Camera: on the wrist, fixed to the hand. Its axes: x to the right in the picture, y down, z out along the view.
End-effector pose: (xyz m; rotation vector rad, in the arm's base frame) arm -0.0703 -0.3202 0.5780 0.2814 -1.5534 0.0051
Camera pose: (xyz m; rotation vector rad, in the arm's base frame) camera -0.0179 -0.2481 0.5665 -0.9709 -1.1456 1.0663
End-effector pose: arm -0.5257 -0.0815 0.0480 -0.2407 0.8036 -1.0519
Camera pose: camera -0.5363 -0.0211 -0.0176 0.4170 1.0001 0.3904
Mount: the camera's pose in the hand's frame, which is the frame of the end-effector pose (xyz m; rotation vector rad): -0.0226 0.0583 -0.0645 -0.1135 0.2944 1.5010
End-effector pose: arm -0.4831 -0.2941 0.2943 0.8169 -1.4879 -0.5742
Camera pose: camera -0.4288 -0.2326 0.3309 -0.4032 -1.3516 0.5698
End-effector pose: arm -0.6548 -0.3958 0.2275 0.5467 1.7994 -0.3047
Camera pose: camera -0.6737 -0.3202 0.2721 1.7047 1.2040 0.9304
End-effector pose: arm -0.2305 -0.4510 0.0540 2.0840 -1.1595 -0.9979
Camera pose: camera -0.2132 -0.4523 0.1421 0.7125 -1.8516 0.0008
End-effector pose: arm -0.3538 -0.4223 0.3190 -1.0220 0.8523 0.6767
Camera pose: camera -0.4309 -0.4617 0.2952 -0.4101 1.8483 1.8520
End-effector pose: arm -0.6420 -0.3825 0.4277 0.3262 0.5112 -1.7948
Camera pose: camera -0.5824 -0.3443 0.3724 0.6613 0.3700 -0.2618
